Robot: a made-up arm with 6 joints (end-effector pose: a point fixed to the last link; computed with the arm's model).
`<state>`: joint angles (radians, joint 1 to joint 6).
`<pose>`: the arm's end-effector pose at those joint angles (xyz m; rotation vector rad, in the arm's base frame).
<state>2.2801 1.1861 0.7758 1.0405 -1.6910 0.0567</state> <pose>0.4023 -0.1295 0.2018 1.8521 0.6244 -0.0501</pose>
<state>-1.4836 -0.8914 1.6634 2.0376 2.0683 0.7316</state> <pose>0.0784 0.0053 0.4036 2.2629 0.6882 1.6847</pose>
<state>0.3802 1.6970 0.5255 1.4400 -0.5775 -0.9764</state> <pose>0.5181 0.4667 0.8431 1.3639 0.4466 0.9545</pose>
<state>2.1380 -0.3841 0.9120 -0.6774 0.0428 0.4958</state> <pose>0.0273 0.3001 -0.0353 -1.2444 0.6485 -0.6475</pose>
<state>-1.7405 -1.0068 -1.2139 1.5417 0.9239 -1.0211</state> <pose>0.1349 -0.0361 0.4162 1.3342 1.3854 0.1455</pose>
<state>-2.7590 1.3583 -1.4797 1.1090 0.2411 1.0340</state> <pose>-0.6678 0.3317 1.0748 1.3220 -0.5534 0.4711</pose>
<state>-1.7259 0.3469 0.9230 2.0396 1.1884 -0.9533</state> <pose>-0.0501 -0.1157 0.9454 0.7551 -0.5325 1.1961</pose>
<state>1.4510 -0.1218 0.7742 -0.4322 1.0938 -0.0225</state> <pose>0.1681 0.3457 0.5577 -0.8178 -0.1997 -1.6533</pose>
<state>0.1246 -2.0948 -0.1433 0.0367 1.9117 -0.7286</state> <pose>-0.0103 0.1750 0.8939 -0.3461 -0.5331 1.6533</pose>
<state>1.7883 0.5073 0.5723 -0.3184 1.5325 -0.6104</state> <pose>0.1017 0.2633 0.5351 -1.6235 0.7296 -1.5007</pose>
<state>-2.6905 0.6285 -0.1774 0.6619 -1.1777 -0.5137</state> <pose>-0.9354 0.1217 0.2417 -0.3686 -2.9599 0.9819</pose>
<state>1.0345 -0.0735 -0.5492 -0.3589 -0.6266 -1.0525</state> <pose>0.1329 0.4898 -0.1061 -1.1474 0.9375 0.8199</pose>
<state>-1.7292 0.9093 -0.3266 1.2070 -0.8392 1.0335</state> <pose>-0.7418 0.1126 1.2357 0.4339 0.3402 1.9570</pose>
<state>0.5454 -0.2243 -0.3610 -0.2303 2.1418 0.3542</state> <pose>0.1262 0.3830 0.7254 -0.4361 -0.6243 -2.7356</pose>
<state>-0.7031 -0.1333 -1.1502 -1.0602 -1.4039 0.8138</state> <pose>-0.0152 0.8680 0.3532 -0.5436 1.4056 0.5464</pose>
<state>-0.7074 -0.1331 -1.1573 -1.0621 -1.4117 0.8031</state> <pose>-0.0207 0.8675 0.3520 -0.5542 1.4044 0.5620</pose>
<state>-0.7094 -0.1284 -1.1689 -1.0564 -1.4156 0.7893</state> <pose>-0.0274 0.8678 0.3522 -0.5624 1.4038 0.5811</pose>
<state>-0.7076 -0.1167 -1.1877 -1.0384 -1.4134 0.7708</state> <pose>-0.0356 0.8694 0.3543 -0.5662 1.4045 0.6057</pose>
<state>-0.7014 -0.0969 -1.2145 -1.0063 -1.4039 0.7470</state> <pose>-0.0449 0.8724 0.3585 -0.5645 1.4070 0.6351</pose>
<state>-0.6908 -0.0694 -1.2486 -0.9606 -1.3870 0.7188</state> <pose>-0.0540 0.8763 0.3642 -0.5563 1.4120 0.6665</pose>
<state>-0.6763 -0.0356 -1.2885 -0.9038 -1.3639 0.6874</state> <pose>-0.0615 0.8806 0.3703 -0.5422 1.4206 0.6965</pose>
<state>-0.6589 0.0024 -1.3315 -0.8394 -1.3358 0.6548</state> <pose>-0.0660 0.8848 0.3755 -0.5231 1.4326 0.7208</pose>
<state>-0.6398 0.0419 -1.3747 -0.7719 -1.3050 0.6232</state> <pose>-0.0668 0.8882 0.3787 -0.5010 1.4479 0.7368</pose>
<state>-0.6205 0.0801 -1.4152 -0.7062 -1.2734 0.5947</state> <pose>-0.0641 0.8906 0.3793 -0.4783 1.4650 0.7432</pose>
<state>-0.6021 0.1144 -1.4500 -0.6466 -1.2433 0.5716</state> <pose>-0.0587 0.8919 0.3776 -0.4569 1.4826 0.7404</pose>
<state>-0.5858 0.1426 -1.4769 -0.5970 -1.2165 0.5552</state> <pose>-0.0518 0.8924 0.3746 -0.4383 1.4987 0.7308</pose>
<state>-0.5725 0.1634 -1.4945 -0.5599 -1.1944 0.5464</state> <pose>-0.0447 0.8923 0.3715 -0.4231 1.5117 0.7171</pose>
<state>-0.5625 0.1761 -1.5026 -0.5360 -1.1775 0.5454</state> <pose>-0.0381 0.8922 0.3696 -0.4107 1.5210 0.7015</pose>
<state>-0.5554 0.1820 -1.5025 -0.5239 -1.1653 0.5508</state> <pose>-0.0324 0.8923 0.3690 -0.4010 1.5268 0.6857</pose>
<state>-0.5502 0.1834 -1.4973 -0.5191 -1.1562 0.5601</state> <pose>-0.0273 0.8925 0.3695 -0.3925 1.5302 0.6702</pose>
